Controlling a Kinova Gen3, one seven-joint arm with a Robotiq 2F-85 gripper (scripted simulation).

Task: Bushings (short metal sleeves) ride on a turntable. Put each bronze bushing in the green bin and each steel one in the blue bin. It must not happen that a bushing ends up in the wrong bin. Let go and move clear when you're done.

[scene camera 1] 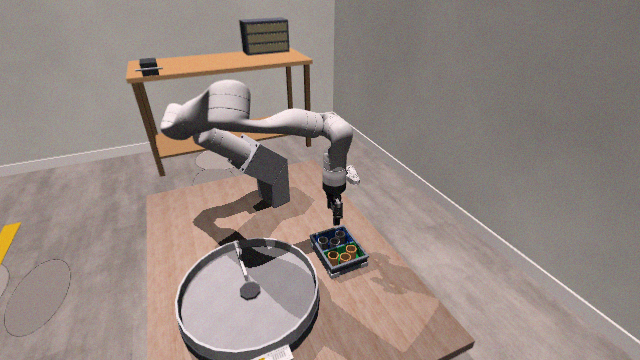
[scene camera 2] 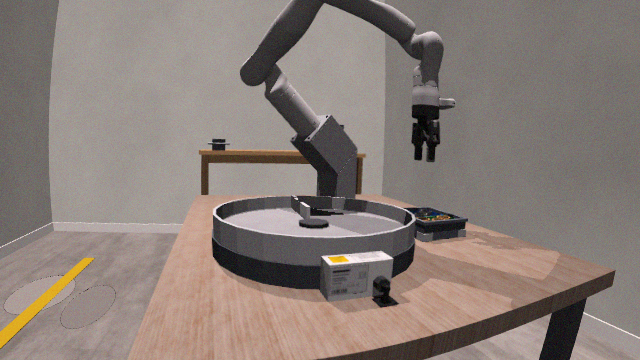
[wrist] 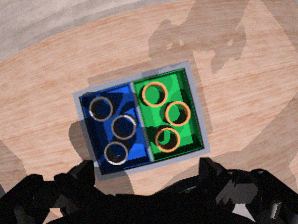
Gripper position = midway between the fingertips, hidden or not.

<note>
I see my gripper (scene camera 2: 423, 161).
My gripper is seen too in the wrist view (wrist: 146, 171).
</note>
